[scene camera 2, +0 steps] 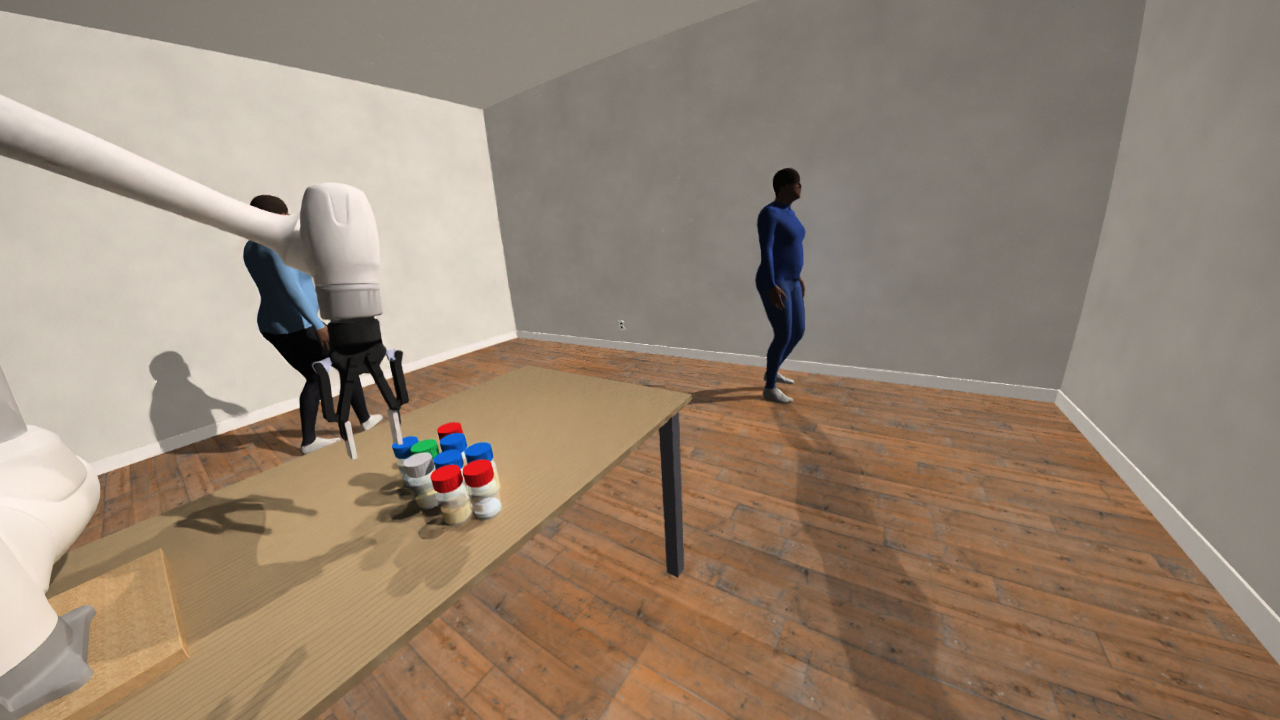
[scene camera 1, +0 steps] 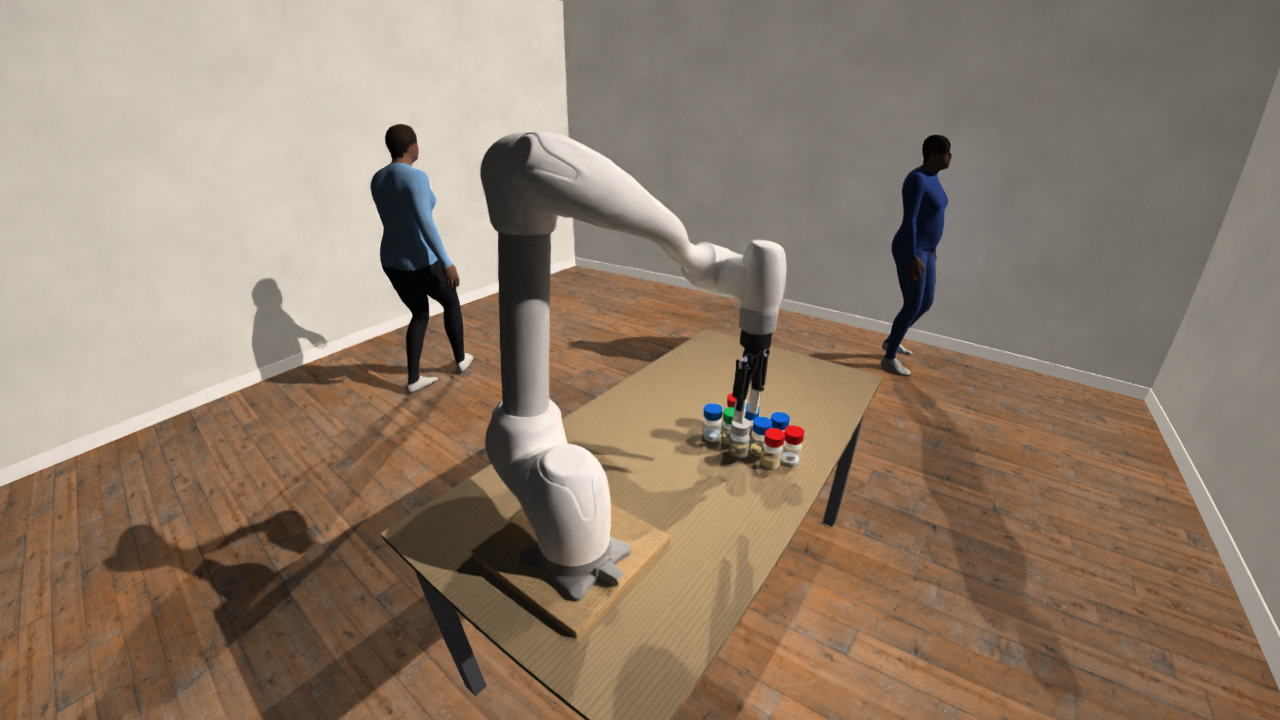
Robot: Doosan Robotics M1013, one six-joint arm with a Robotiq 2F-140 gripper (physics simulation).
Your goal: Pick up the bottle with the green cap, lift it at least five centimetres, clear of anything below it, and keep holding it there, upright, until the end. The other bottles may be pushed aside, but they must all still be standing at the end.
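Where they show: gripper, fingertip midpoint: (scene camera 2: 376, 449) (scene camera 1: 745, 417); arm's base, link origin: (scene camera 1: 575, 555).
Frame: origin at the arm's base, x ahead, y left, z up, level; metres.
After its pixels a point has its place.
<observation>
The bottle with the green cap (scene camera 1: 729, 415) @(z 0.080, x 0.590, y -0.048 m) (scene camera 2: 424, 446) @(z 0.080, x 0.611, y -0.053 m) stands within a tight cluster of bottles on the table. Its body is mostly hidden by its neighbours. A grey-capped bottle (scene camera 1: 739, 430) @(z 0.072, x 0.550, y -0.102 m) (scene camera 2: 418, 465) @(z 0.079, x 0.565, y -0.118 m) stands beside it on the robot's side, and a blue-capped bottle (scene camera 1: 712, 412) @(z 0.080, x 0.575, y 0.000 m) (scene camera 2: 405, 445) @(z 0.080, x 0.590, y -0.007 m) stands at the cluster's left. My gripper (scene camera 1: 746, 410) @(z 0.156, x 0.498, y -0.138 m) (scene camera 2: 375, 447) @(z 0.156, x 0.498, y -0.138 m) is partly open and empty, pointing down. In scene camera 2 its fingertips are left of the green cap, with the right one close to the blue cap. Their exact height above the caps is hard to tell.
Other blue-capped bottles (scene camera 1: 779, 419) @(z 0.080, x 0.654, y -0.176 m) (scene camera 2: 478, 452) @(z 0.080, x 0.659, y -0.188 m) and red-capped bottles (scene camera 1: 774, 437) @(z 0.080, x 0.564, y -0.200 m) (scene camera 2: 446, 479) @(z 0.079, x 0.569, y -0.218 m) stand upright close together on the table (scene camera 1: 644, 402) @(z -0.026, x 0.642, y 0.297 m) (scene camera 2: 554, 394) @(z -0.026, x 1.130, y 0.093 m). A person in light blue (scene camera 1: 407, 214) (scene camera 2: 284, 291) and one in dark blue (scene camera 1: 921, 210) (scene camera 2: 781, 241) stand beyond the table.
</observation>
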